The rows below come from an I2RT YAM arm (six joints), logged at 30 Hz.
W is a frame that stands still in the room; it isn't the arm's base.
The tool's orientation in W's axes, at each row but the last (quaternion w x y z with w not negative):
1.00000, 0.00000, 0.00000, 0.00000
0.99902, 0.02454, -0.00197, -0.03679
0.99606, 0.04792, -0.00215, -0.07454
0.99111, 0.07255, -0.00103, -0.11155
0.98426, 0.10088, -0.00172, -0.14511
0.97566, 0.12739, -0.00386, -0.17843
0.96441, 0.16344, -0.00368, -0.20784
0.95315, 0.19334, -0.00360, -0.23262
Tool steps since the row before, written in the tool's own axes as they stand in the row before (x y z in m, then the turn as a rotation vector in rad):
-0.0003, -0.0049, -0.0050, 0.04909, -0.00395, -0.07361
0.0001, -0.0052, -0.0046, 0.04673, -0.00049, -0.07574
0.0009, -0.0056, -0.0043, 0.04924, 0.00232, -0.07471
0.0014, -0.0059, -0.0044, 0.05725, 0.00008, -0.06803
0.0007, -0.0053, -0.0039, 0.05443, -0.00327, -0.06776
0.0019, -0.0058, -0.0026, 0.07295, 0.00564, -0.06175
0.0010, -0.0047, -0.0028, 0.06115, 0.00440, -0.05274
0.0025, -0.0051, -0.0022, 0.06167, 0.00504, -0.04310
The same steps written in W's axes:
-0.0003, -0.0049, -0.0050, 0.04909, -0.00395, -0.07361
-0.0003, -0.0050, -0.0048, 0.04700, -0.00022, -0.07557
0.0001, -0.0052, -0.0048, 0.04989, 0.00207, -0.07428
0.0001, -0.0054, -0.0052, 0.05708, -0.00282, -0.06811
-0.0007, -0.0044, -0.0049, 0.05342, -0.00521, -0.06844
-0.0001, -0.0053, -0.0040, 0.07353, -0.00511, -0.06110
-0.0008, -0.0036, -0.0042, 0.06158, -0.00426, -0.05225
0.0002, -0.0045, -0.0041, 0.06139, -0.00750, -0.04313

